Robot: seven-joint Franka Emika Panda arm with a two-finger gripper.
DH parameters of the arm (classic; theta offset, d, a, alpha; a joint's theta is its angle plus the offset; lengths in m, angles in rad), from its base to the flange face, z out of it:
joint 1: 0 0.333 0 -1.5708
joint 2: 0 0 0 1.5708
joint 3: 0 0.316 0.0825 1.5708
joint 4: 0 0 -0.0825 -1.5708
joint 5: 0 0.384 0 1.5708
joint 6: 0 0 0.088 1.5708
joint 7: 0 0.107 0 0
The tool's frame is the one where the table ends.
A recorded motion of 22 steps. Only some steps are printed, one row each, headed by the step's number.
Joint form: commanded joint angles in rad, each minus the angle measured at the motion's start. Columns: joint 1, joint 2, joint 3, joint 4, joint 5, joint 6, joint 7.
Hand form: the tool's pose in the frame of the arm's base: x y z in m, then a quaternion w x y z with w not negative. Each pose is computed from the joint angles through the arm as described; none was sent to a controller.
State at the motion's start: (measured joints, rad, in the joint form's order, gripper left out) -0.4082 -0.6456 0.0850 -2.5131 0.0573 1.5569 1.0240
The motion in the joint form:
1: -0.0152 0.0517 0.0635 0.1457 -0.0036 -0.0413 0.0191
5: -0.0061 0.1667 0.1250 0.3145 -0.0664 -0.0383 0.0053
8: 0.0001 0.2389 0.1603 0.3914 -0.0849 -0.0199 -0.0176
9: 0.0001 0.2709 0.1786 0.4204 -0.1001 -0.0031 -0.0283
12: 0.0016 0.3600 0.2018 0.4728 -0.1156 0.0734 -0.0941
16: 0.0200 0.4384 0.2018 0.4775 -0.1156 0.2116 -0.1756
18: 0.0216 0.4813 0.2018 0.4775 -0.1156 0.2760 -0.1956
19: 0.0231 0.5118 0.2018 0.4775 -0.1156 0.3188 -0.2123
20: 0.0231 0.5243 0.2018 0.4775 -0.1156 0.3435 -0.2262
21: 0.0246 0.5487 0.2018 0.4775 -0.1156 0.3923 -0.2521
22: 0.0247 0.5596 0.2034 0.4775 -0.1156 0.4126 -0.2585
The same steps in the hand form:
1: 0.3340 -0.0811 0.5159 0.06085 0.77136 -0.62263 -0.11676
5: 0.3810 -0.0678 0.5493 0.08909 0.80062 -0.58762 -0.07601
8: 0.4093 -0.0566 0.5562 0.09422 0.82122 -0.55939 -0.06167
9: 0.4222 -0.0520 0.5571 0.09853 0.83038 -0.54590 -0.05245
12: 0.4568 -0.0487 0.5481 0.08960 0.85911 -0.50263 -0.03571
16: 0.4890 -0.0465 0.5252 0.06593 0.88863 -0.45373 -0.01110
18: 0.5036 -0.0488 0.5099 0.05581 0.89542 -0.44169 -0.00308
19: 0.5133 -0.0500 0.4985 0.04914 0.90052 -0.43202 0.00127
20: 0.5179 -0.0508 0.4944 0.04517 0.90402 -0.42505 0.00625
21: 0.5268 -0.0515 0.4864 0.03746 0.91058 -0.41130 0.01644
22: 0.5306 -0.0512 0.4826 0.03434 0.91252 -0.40707 0.02046

